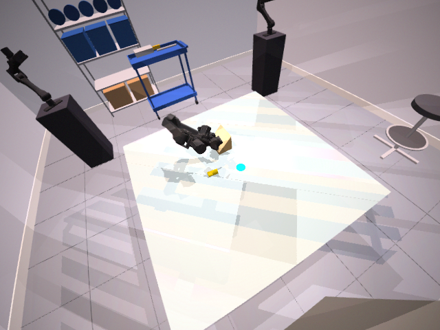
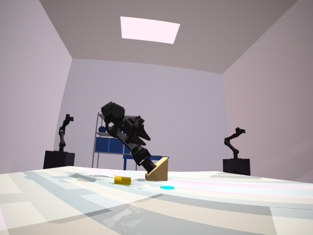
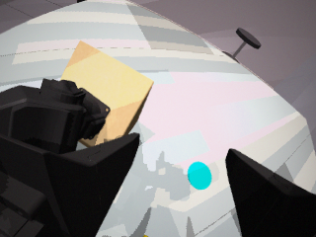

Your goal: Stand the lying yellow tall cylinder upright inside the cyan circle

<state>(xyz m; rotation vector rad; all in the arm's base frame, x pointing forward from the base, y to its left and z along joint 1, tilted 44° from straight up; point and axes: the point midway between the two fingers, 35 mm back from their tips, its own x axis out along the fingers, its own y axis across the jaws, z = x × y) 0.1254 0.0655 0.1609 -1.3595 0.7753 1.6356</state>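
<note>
My gripper tip is now 17 cm above the yellow tall cylinder, 10 cm to the left of it and 7 cm short of it. Round my gripper tip: cyan circle (19 cm below, 11 cm ahead, 8 cm to the left).
</note>
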